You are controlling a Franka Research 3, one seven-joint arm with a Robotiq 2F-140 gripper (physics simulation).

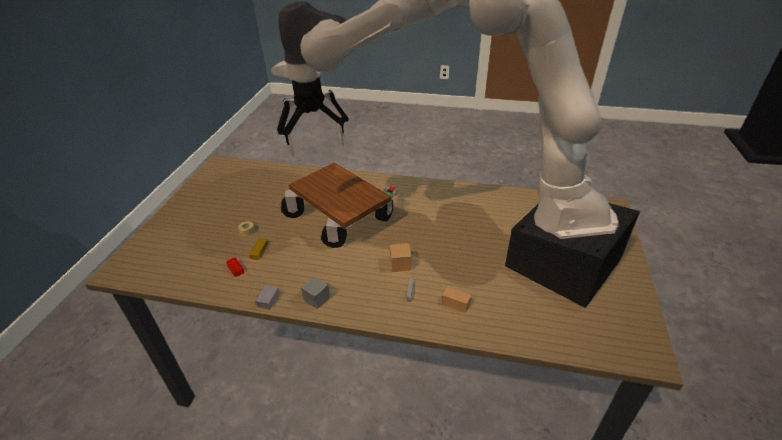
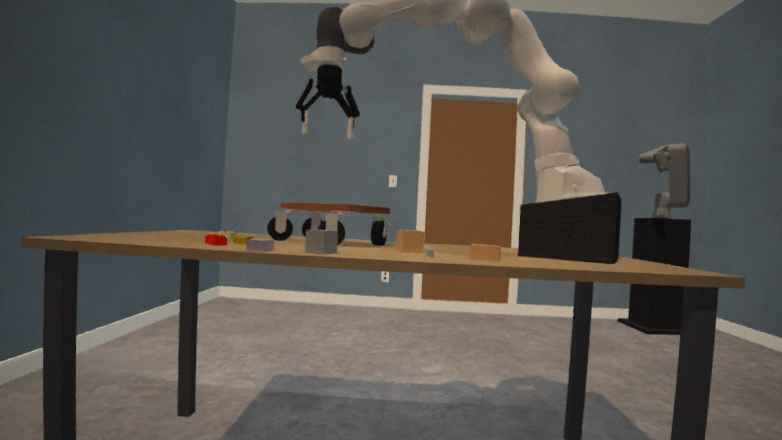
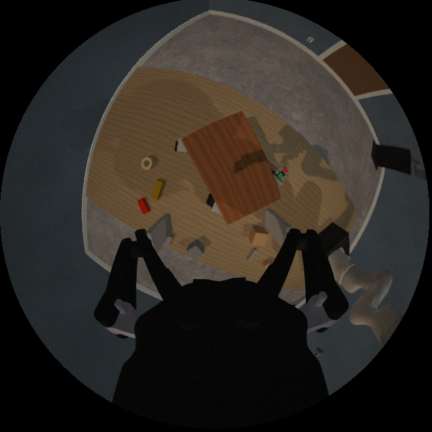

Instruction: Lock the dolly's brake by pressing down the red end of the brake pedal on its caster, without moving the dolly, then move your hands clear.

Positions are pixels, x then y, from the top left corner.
Labels:
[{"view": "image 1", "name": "gripper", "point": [317,148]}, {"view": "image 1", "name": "dolly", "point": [345,198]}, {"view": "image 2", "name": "gripper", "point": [327,135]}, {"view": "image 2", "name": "dolly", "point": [280,228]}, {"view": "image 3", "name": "gripper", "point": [217,219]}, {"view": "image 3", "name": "dolly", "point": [228,156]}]

